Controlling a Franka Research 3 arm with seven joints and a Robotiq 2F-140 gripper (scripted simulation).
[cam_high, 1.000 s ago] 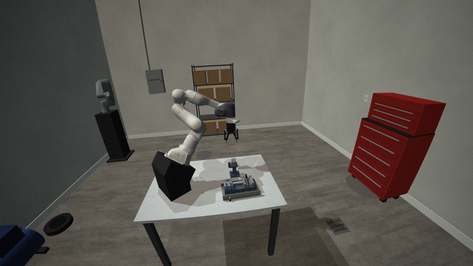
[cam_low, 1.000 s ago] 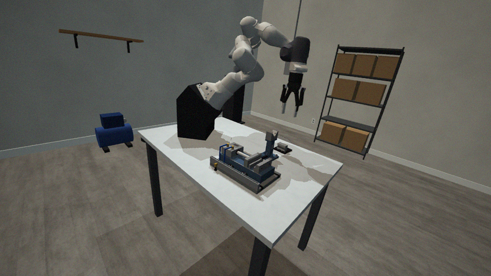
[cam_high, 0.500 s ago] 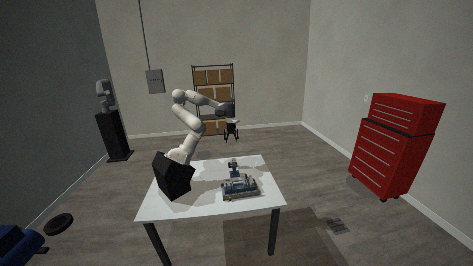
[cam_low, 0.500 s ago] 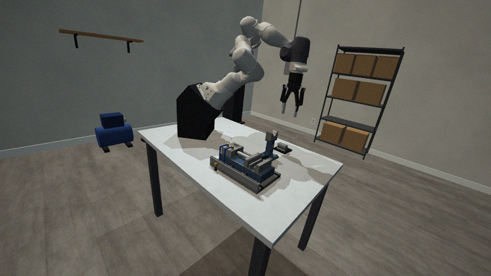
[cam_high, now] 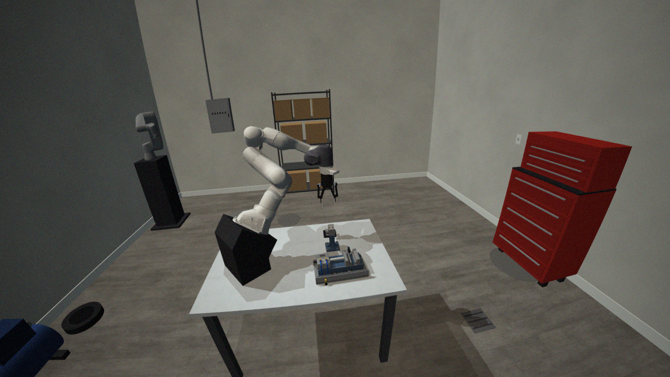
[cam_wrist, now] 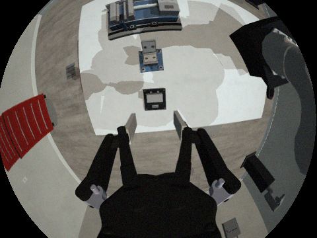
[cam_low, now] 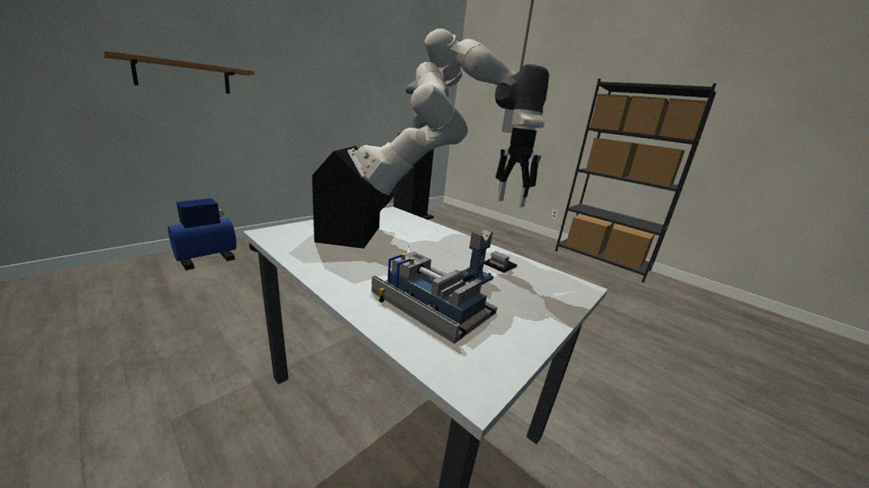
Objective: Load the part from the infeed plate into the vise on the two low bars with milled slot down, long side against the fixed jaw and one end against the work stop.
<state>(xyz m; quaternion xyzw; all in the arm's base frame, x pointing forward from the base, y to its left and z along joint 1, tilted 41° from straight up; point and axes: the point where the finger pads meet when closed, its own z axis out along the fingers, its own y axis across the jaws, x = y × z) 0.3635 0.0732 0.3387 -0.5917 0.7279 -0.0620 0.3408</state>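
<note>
Now: hand 240 mm above the part. Also, from my hand: black infeed plate 10 mm to the left, 260 mm below.
</note>
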